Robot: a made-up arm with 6 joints. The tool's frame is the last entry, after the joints.
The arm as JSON. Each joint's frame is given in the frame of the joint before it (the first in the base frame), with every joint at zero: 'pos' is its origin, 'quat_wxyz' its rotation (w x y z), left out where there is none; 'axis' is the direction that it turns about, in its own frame. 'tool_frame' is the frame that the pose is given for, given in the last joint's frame.
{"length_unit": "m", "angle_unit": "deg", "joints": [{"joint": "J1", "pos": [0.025, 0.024, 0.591], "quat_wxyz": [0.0, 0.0, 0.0, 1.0], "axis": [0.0, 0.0, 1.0]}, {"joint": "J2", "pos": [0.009, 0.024, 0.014], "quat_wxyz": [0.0, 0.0, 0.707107, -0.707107], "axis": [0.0, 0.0, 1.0]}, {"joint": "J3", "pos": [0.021, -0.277, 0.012], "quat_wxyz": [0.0, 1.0, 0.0, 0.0], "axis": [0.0, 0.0, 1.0]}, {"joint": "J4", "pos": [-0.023, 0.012, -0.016], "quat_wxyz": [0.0, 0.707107, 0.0, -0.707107], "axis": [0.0, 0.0, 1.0]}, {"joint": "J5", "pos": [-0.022, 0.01, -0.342], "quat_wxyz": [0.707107, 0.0, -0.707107, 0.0], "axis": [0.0, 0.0, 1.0]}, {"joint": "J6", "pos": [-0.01, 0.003, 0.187], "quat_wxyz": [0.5, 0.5, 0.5, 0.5], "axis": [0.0, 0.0, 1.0]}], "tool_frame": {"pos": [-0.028, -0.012, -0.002], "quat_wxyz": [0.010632, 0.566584, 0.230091, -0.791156]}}
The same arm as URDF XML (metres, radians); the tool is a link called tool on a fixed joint. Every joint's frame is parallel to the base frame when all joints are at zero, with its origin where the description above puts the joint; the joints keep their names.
<robot name="arm">
<joint name="J1" type="continuous"><parent link="base"/><child link="link1"/><origin xyz="0.025 0.024 0.591"/><axis xyz="0 0 1"/></joint>
<joint name="J2" type="continuous"><parent link="link1"/><child link="link2"/><origin xyz="-0.009 -0.024 0.014"/><axis xyz="0 1 0"/></joint>
<joint name="J3" type="continuous"><parent link="link2"/><child link="link3"/><origin xyz="0.021 0.012 0.277"/><axis xyz="0 -1 0"/></joint>
<joint name="J4" type="continuous"><parent link="link3"/><child link="link4"/><origin xyz="-0.023 0.016 0.012"/><axis xyz="-1 0 0"/></joint>
<joint name="J5" type="continuous"><parent link="link4"/><child link="link5"/><origin xyz="0.342 -0.022 -0.01"/><axis xyz="0 -1 0"/></joint>
<joint name="J6" type="continuous"><parent link="link5"/><child link="link6"/><origin xyz="0.01 -0.187 -0.003"/><axis xyz="-1 0 0"/></joint>
<joint name="tool_fixed" type="fixed"><parent link="link6"/><child link="tool"/><origin xyz="0.002 0.012 0.028" rpy="-0.3018 -0.3658 -0.2643"/></joint>
<link name="base"/>
<link name="link1"/>
<link name="link2"/>
<link name="link3"/>
<link name="link4"/>
<link name="link5"/>
<link name="link6"/>
<link name="tool"/>
</robot>

